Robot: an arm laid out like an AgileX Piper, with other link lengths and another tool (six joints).
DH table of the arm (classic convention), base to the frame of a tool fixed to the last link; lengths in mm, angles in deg. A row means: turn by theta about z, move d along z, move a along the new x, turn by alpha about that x. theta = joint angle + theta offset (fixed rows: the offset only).
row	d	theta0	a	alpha
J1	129.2	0	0	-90
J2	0	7.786	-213.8	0
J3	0	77.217	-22.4	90
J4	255.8	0	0	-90
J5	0	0	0	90
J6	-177	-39.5	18.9	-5.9
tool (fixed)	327.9	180	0	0
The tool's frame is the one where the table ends.
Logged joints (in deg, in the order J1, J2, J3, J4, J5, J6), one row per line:
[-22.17, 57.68, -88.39, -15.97, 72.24, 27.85]
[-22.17, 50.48, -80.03, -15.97, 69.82, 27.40]
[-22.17, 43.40, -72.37, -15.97, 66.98, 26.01]
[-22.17, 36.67, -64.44, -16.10, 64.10, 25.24]
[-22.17, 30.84, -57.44, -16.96, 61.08, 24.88]
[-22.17, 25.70, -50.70, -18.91, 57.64, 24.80]
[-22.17, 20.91, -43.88, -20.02, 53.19, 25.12]
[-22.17, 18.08, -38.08, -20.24, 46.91, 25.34]
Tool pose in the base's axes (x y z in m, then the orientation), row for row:
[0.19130, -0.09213, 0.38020, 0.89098, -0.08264, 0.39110, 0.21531]
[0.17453, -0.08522, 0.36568, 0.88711, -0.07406, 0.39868, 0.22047]
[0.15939, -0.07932, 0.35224, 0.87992, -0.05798, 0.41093, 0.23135]
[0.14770, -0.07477, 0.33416, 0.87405, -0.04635, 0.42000, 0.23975]
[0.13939, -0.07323, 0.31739, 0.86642, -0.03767, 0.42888, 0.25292]
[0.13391, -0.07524, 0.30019, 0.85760, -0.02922, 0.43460, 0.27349]
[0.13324, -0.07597, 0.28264, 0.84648, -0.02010, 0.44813, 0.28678]
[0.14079, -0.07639, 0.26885, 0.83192, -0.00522, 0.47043, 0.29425]
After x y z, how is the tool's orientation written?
As a quaternion, x y z w.
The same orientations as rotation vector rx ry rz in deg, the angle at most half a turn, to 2 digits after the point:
[141.54, -13.13, 62.13]
[140.54, -11.73, 63.16]
[138.60, -9.13, 64.73]
[137.08, -7.27, 65.87]
[134.96, -5.87, 66.80]
[132.18, -4.50, 66.99]
[129.60, -3.08, 68.61]
[126.89, -0.80, 71.75]

